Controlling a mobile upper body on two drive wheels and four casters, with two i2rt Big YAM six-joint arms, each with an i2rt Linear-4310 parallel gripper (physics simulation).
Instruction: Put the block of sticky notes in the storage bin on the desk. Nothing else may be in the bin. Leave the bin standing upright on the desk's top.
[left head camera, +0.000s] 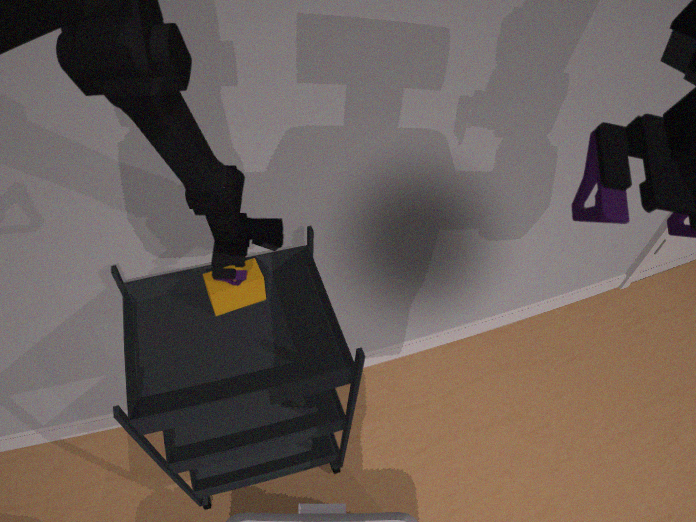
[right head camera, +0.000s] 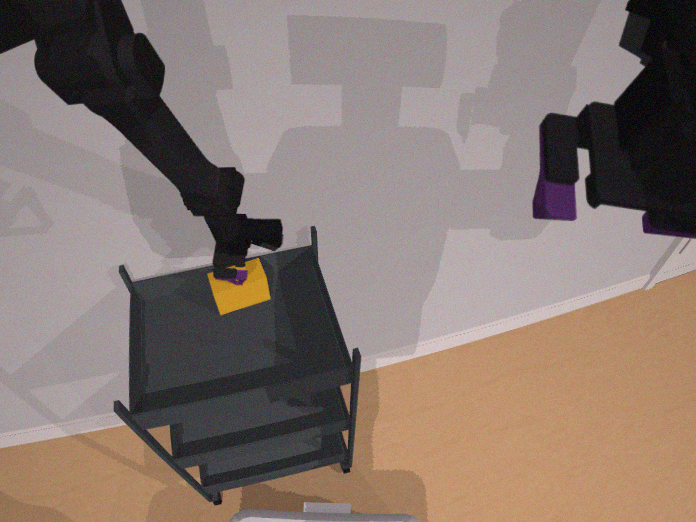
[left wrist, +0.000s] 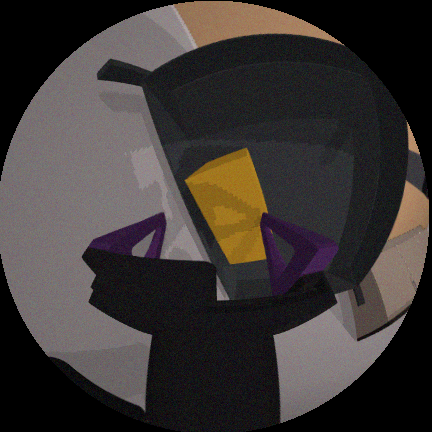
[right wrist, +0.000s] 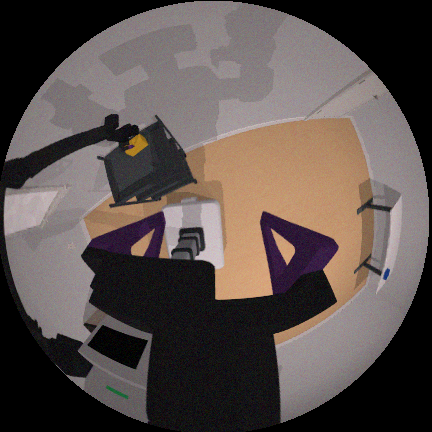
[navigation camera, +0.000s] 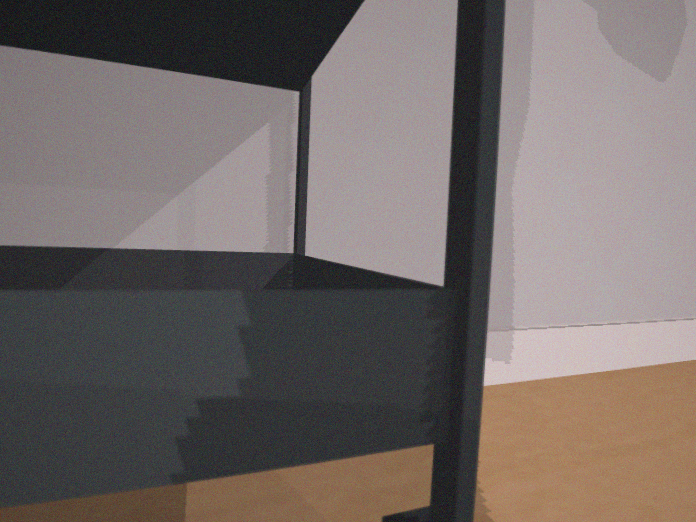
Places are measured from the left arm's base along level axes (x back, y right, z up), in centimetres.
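Pixels of known places: left gripper, fingertip midpoint: (left head camera: 238, 264) (right head camera: 242, 264) (left wrist: 212, 217) (right wrist: 132, 138); right gripper, fingertip midpoint: (left head camera: 623, 220) (right head camera: 591, 217) (right wrist: 212, 216).
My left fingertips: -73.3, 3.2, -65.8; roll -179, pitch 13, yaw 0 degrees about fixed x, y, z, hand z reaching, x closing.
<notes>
Behind a point stands the place of what it marks, as x, y, z.
A yellow block (left head camera: 240, 297) @(-68.4, 3.7, -71.0) (right head camera: 245, 297) @(-68.5, 3.9, -71.4) (left wrist: 230, 200) @(-71.9, 4.7, -66.8) (right wrist: 139, 145) @(-69.3, 5.6, -69.9), apparently the sticky notes, lies in the top tray of a dark cart (left head camera: 241, 387) @(-48.7, 5.6, -74.8) (right head camera: 241, 384) @(-49.0, 5.4, -74.8) (left wrist: 280, 47) @(-67.2, 22.4, -70.8), near its wall-side rim. My left gripper (left head camera: 233, 275) @(-73.3, 3.2, -65.8) (right head camera: 233, 275) @(-73.3, 3.2, -65.8) (left wrist: 212, 217) @(-73.3, 3.2, -65.8) is open and empty above the block; its shadow falls on it. In the left wrist view one fingertip overlaps the block's right edge, the other is left of it, beyond the rim. Contact cannot be told. My right gripper (left head camera: 642, 224) @(-33.9, 45.4, -13.8) (right head camera: 611, 223) @(-33.9, 45.4, -13.8) (right wrist: 212, 216) @(-33.9, 45.4, -13.8) is open and empty, far right of the cart. No storage bin can be made out.
The cart has lower shelves and raised corner posts, and stands close to the grey wall. The robot's white base (right wrist: 212, 212) @(-21.6, 42.3, -115.0) is in front of it. A white-topped piece on dark legs (right wrist: 395, 230) stands at the right wall, with a small blue thing (right wrist: 386, 274) @(86.4, 305.2, -62.0).
</notes>
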